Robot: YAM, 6 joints.
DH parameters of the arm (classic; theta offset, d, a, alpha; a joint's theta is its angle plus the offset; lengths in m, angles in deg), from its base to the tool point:
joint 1: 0 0.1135 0.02 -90
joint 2: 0 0 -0.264 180
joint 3: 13.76 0 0.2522 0
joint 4: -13.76 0 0.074 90
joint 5: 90 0 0 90
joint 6: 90 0.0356 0 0
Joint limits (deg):
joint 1: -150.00..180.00
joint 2: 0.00..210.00
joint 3: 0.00..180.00
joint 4: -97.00..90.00
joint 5: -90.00..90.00
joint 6: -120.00..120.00
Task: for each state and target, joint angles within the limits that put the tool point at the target. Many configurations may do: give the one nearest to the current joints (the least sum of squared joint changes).
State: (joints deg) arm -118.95 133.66 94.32 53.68 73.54 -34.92
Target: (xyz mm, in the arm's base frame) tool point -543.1 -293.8 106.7
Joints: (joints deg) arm -149.13 167.81 137.34 36.33 48.00 -34.92
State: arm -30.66 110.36 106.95 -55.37 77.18 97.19
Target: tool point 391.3 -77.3 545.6
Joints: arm -6.62 114.82 146.32 -22.97 62.90 97.19
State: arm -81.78 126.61 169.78 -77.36 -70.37 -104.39
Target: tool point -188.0 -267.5 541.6
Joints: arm -130.93 119.41 173.23 -77.61 -68.90 -104.39
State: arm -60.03 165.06 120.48 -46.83 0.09 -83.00
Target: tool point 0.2 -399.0 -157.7
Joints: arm -89.73 174.94 110.75 -49.85 2.71 -83.00
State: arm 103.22 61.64 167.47 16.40 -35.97 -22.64
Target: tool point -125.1 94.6 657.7
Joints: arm 133.38 76.47 122.50 -1.00 -46.82 -22.64
